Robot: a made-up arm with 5 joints.
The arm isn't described. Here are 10 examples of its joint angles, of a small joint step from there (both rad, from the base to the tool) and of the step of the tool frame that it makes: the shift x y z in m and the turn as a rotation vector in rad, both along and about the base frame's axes.
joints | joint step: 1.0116 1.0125 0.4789 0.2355 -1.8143 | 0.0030 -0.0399 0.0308 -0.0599 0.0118
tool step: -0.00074 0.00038 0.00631 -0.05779 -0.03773 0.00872
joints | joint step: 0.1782 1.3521 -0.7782 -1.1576 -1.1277 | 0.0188 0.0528 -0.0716 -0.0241 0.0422
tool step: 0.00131 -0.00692 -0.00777 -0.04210 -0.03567 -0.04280
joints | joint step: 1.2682 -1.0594 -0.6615 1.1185 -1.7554 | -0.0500 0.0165 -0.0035 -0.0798 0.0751
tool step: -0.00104 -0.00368 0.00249 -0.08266 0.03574 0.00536
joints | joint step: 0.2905 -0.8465 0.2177 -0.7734 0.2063 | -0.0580 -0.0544 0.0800 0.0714 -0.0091
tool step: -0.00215 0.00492 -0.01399 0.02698 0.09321 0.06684
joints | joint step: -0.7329 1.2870 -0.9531 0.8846 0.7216 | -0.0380 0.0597 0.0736 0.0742 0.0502
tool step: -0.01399 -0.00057 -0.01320 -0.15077 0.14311 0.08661
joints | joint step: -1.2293 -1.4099 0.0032 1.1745 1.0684 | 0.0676 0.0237 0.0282 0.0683 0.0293
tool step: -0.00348 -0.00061 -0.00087 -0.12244 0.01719 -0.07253
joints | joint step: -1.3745 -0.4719 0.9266 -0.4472 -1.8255 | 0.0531 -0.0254 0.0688 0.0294 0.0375
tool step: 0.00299 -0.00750 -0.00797 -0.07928 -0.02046 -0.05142
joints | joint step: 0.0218 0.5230 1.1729 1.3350 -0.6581 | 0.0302 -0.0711 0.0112 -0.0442 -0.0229
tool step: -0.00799 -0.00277 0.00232 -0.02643 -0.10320 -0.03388
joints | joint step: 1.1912 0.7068 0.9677 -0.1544 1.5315 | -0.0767 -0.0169 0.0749 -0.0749 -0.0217
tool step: 0.00867 0.00747 0.00284 -0.01493 -0.00803 0.05504
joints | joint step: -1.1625 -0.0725 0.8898 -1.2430 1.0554 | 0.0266 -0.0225 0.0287 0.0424 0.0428
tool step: 0.00191 -0.00902 -0.00155 -0.06047 -0.01607 -0.04332
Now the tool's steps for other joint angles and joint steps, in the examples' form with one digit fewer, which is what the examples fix.
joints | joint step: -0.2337 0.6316 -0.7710 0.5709 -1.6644 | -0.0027 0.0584 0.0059 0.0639 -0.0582
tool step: 0.0062 0.0013 -0.0151 0.0200 0.1366 -0.0250
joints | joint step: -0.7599 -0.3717 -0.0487 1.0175 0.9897 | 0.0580 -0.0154 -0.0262 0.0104 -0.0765
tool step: -0.0016 -0.0062 0.0019 0.0684 0.0195 -0.1000
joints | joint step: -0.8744 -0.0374 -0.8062 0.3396 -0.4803 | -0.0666 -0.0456 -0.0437 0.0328 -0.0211
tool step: -0.0178 -0.0030 0.0091 0.0557 -0.0205 0.0773
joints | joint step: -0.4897 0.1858 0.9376 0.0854 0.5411 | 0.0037 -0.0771 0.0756 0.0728 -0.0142
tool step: -0.0146 -0.0077 0.0065 -0.0294 0.0651 -0.0172
